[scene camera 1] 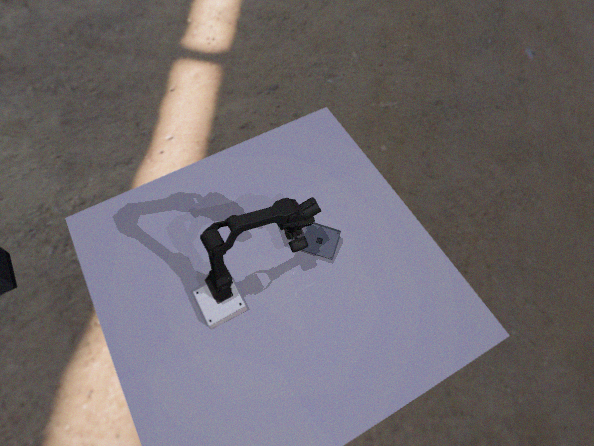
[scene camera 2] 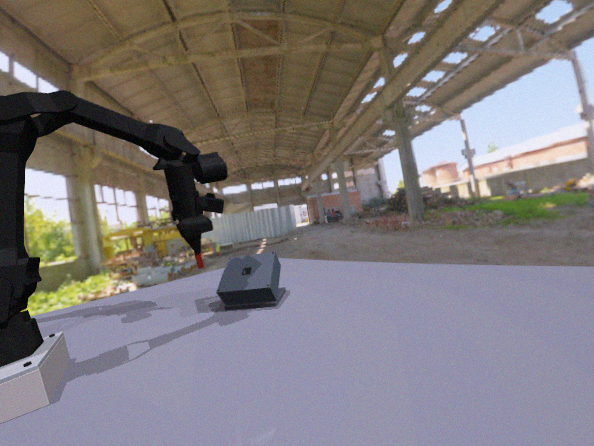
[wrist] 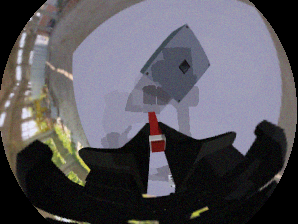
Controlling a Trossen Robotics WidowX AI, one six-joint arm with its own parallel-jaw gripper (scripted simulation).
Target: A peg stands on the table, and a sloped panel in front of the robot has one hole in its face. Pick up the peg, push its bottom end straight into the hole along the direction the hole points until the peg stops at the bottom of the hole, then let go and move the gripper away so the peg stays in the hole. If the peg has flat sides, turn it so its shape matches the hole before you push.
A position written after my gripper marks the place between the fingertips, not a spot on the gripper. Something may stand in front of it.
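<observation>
Red peg: carried by my gripper (scene camera 2: 197,252), which the wrist view shows too (wrist: 153,125). Grey sloped panel (wrist: 162,67) visible.
</observation>
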